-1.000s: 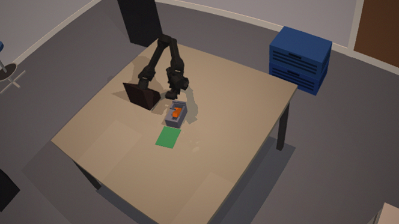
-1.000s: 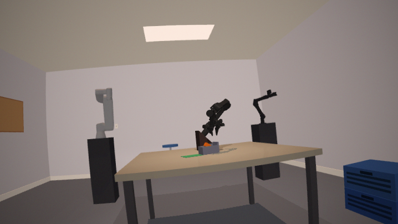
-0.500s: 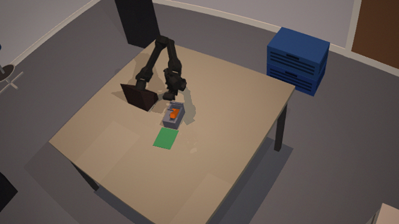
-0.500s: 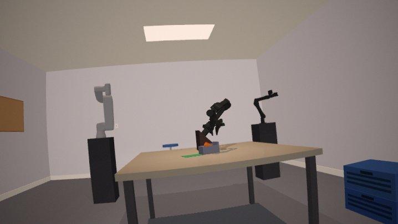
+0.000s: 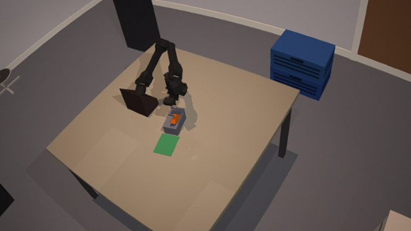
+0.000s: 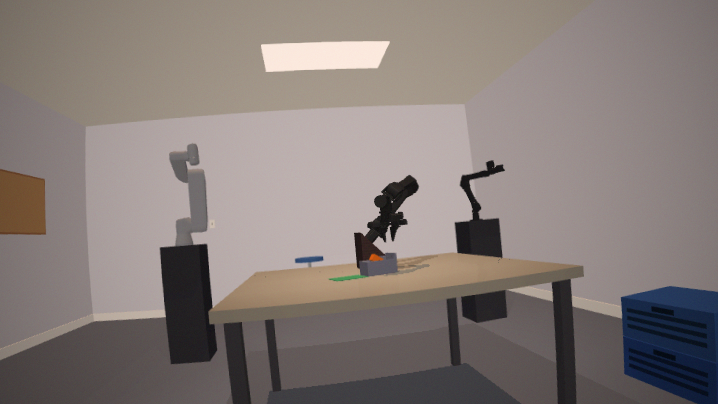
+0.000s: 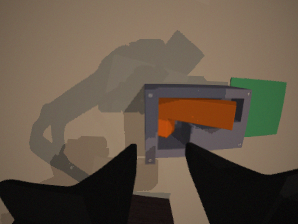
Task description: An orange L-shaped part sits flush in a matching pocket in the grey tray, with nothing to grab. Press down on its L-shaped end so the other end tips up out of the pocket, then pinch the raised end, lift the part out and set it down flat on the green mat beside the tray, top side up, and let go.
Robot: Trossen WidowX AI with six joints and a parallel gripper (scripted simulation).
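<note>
Now: the orange L-shaped part 4 cm to the right of my gripper tip and 10 cm below it. From my gripper tip the other things lie so: green mat (5 cm ahead, 21 cm to the right, 16 cm below).
</note>
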